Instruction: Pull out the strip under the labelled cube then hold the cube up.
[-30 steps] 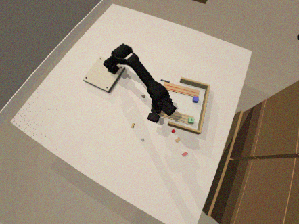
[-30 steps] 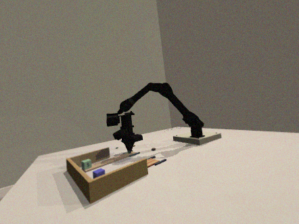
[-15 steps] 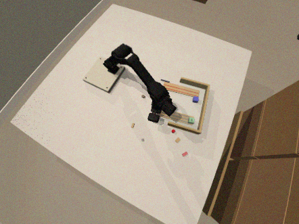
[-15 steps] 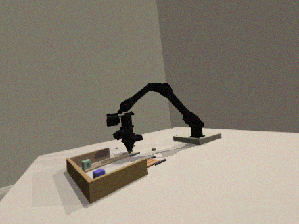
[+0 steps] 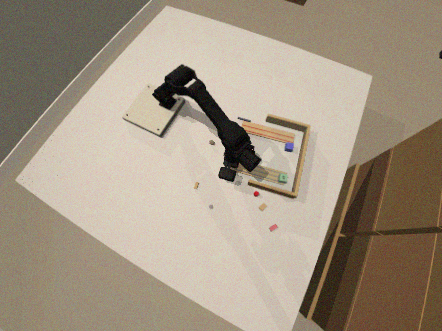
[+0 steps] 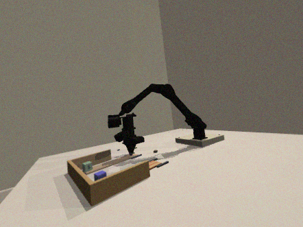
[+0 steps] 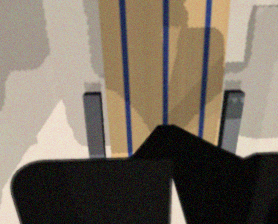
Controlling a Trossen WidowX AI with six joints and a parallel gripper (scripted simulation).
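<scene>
The red ball is 140 mm ahead of my gripper tip, 60 mm to the right of it and 10 mm above it. Also, from my gripper tip: grey ball 200 mm to the right, 10 mm ahead; then pink block 260 mm ahead, 150 mm to the right.
</scene>
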